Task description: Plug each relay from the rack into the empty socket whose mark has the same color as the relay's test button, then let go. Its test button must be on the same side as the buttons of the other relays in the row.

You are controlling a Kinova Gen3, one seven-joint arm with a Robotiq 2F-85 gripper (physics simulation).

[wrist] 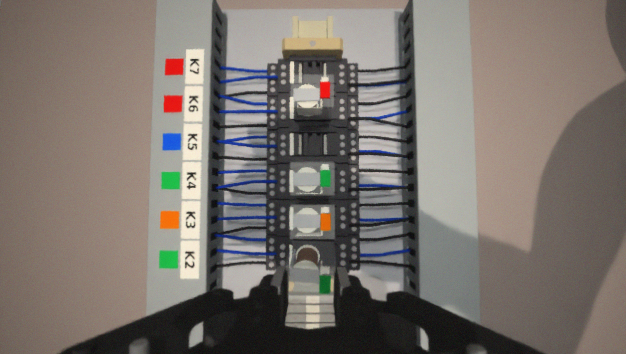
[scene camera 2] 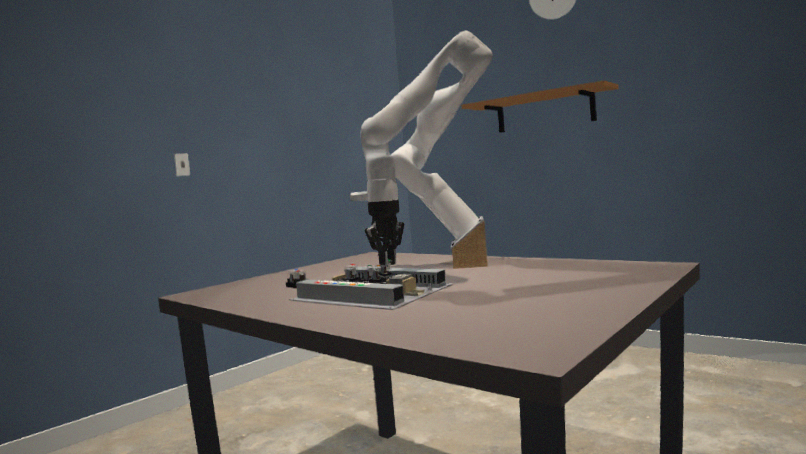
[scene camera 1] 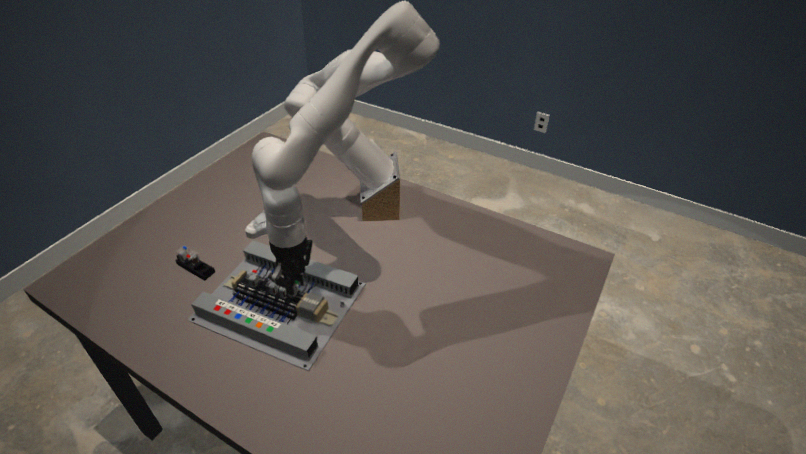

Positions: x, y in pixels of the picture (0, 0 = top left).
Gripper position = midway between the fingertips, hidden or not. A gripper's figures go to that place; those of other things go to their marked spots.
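My gripper [wrist: 311, 283], 18 cm from the lens. Relay [wrist: 312, 95], 18 cm from the lens. Relay [wrist: 306, 178], 17 cm from the lens.
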